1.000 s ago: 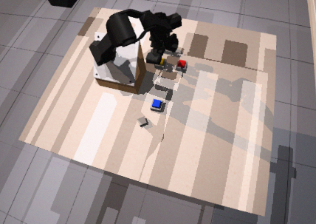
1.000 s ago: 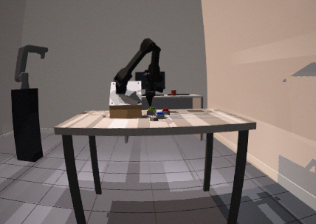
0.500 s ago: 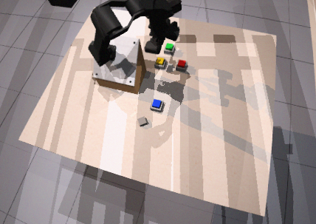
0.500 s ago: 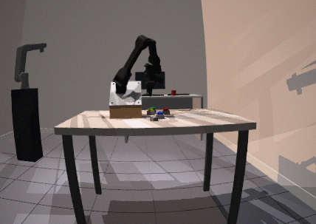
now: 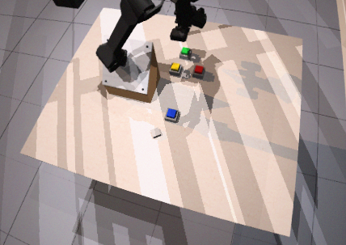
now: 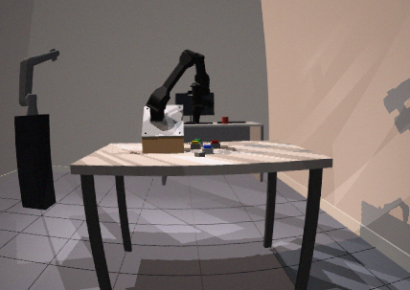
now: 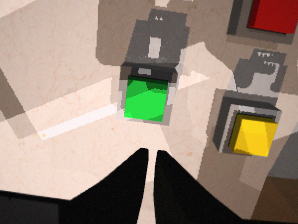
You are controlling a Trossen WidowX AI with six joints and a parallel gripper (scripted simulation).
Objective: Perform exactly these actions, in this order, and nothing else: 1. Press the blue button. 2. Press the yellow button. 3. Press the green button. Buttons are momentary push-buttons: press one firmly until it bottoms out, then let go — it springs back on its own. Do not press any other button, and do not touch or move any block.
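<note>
The green button is 90 mm below my gripper tip and 10 mm to the left of it. The rest, counted from my gripper tip: red button: 90 mm below, 90 mm ahead, 80 mm to the right; then blue button: 320 mm to the right, 90 mm below, 40 mm ahead; then yellow button: 90 mm to the right, 90 mm below, 20 mm behind.
</note>
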